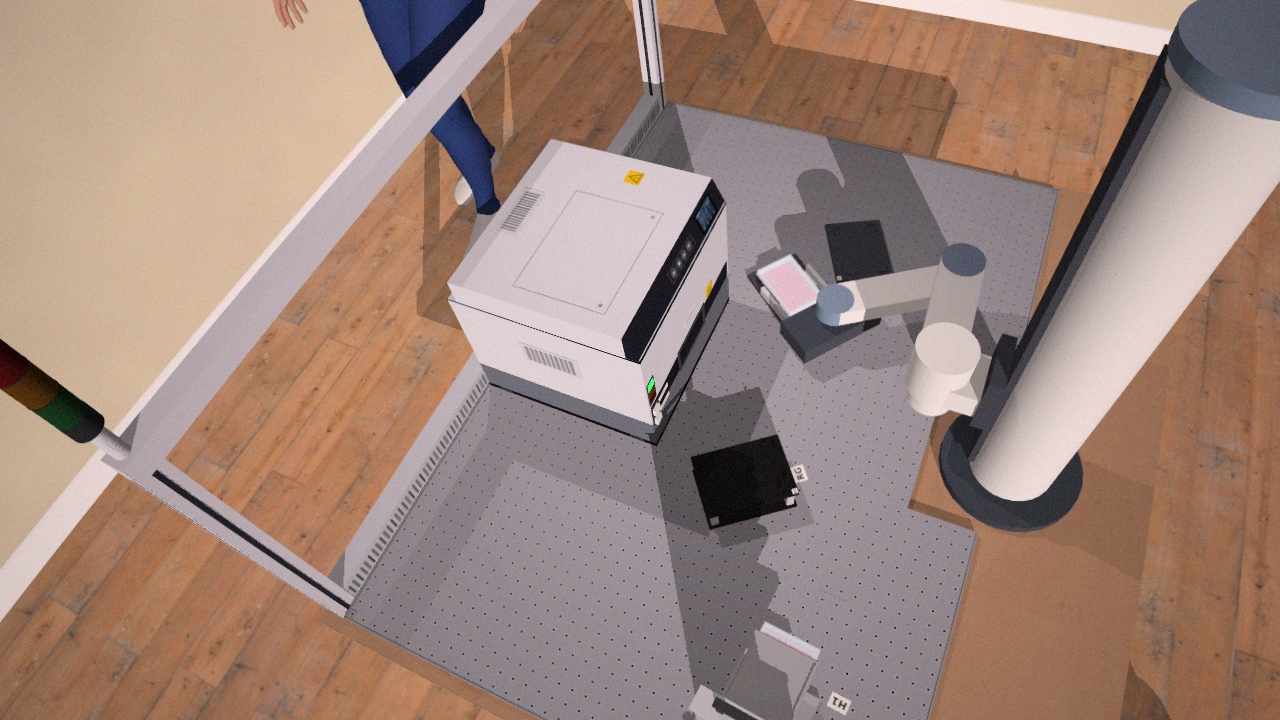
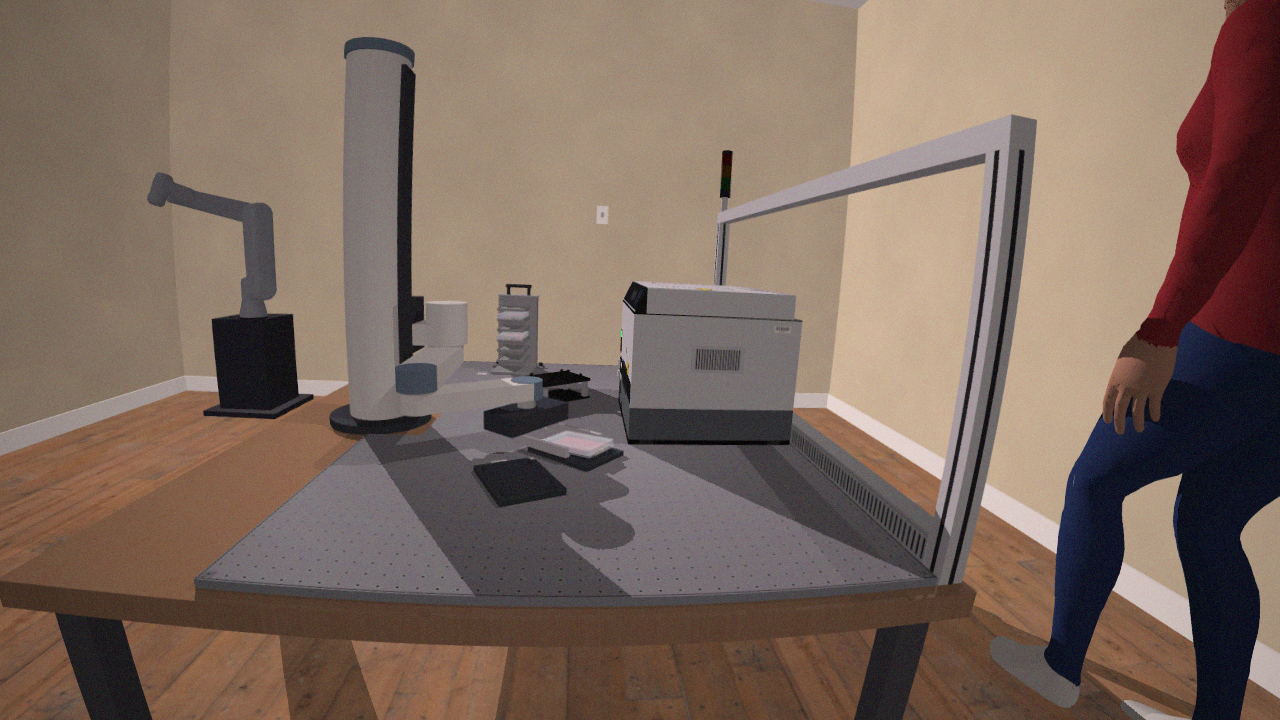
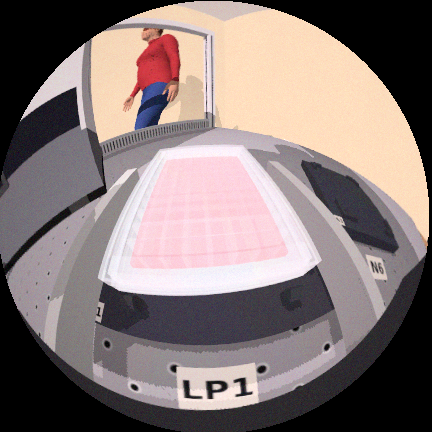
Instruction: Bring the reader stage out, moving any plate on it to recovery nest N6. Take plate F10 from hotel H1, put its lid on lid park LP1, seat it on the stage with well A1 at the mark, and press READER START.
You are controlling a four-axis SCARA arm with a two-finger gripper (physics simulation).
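Where they show: gripper, fingertip midpoint: (image 1: pixel 784 278) (image 2: pixel 584 445) (image 3: pixel 202 171); arm's base, origin of the base link: (image 1: pixel 1008 467) (image 2: pixel 381 419).
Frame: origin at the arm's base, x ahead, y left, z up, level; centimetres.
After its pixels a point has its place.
Observation:
A clear-lidded plate with pink wells (image 1: pixel 787 282) @(x 50.8, y -23.4, z 4.4 cm) (image 2: pixel 580 443) @(x 50.9, y -26.1, z 4.5 cm) (image 3: pixel 210 215) @(x 47.2, y -21.5, z 4.1 cm) lies level at the dark lid park LP1 (image 2: pixel 601 459) @(x 55.2, y -29.2, z 2.3 cm) (image 3: pixel 215 320) @(x 44.4, y -19.1, z 2.3 cm); whether it touches the park is hard to tell. My gripper (image 1: pixel 791 285) @(x 51.8, y -24.8, z 3.6 cm) (image 2: pixel 577 445) @(x 51.8, y -24.8, z 3.6 cm) (image 3: pixel 202 171) @(x 51.8, y -24.8, z 3.6 cm) is shut on this plate, one finger along each long side. Its F10 marking cannot be read. Black nest N6 (image 1: pixel 857 247) @(x 40.2, y -39.2, z 2.5 cm) (image 2: pixel 519 480) @(x 40.3, y -40.5, z 2.5 cm) (image 3: pixel 350 202) @(x 39.9, y -35.2, z 2.5 cm) is bare, beside LP1. The white reader (image 1: pixel 572 268) @(x 78.2, y 10.0, z 36.0 cm) (image 2: pixel 716 367) @(x 80.2, y -17.4, z 19.3 cm) (image 3: pixel 47 200) @(x 61.6, y -9.5, z 4.5 cm) stands across from it, with a green light. No extended stage shows.
Hotel H1 (image 1: pixel 776 673) @(x 25.9, y 55.2, z 24.2 cm) (image 2: pixel 516 333) stands at the far end from N6, with plates in it. A black nest labelled RG (image 1: pixel 742 481) @(x 43.0, y 23.4, z 7.3 cm) lies between hotel and reader. A frame post (image 1: pixel 650 53) @(x 101.3, y -68.5, z 18.7 cm) (image 2: pixel 975 358) @(x 100.4, y -70.8, z 31.9 cm) stands behind the reader. A person (image 2: pixel 1154 402) (image 3: pixel 157 65) is beyond the frame.

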